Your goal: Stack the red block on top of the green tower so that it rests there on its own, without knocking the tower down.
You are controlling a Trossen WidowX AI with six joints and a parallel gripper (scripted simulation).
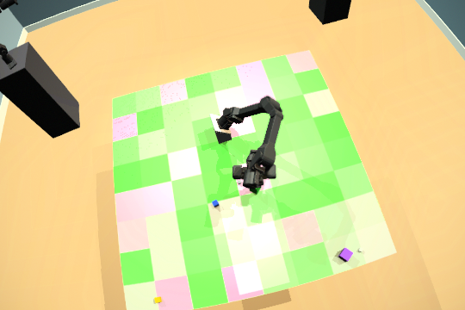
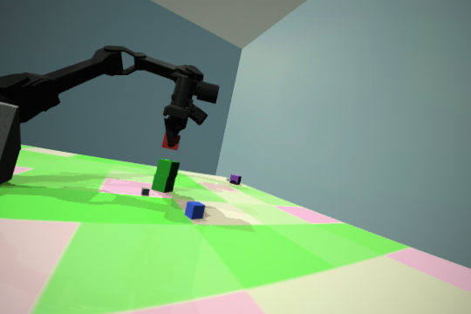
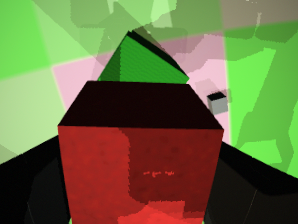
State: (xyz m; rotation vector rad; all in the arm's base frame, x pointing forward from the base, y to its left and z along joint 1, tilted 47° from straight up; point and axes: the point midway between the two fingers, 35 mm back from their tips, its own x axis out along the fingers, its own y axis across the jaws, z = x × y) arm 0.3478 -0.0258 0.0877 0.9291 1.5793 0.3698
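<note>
The small dark cube lies 60 mm behind my gripper tip, 70 mm to the right of it and 120 mm below it. Also, from my gripper tip: purple cube: 470 mm ahead, 260 mm to the left, 100 mm below; then red block: 10 mm above; then blue cube: 10 mm ahead, 210 mm to the right, 110 mm below.
</note>
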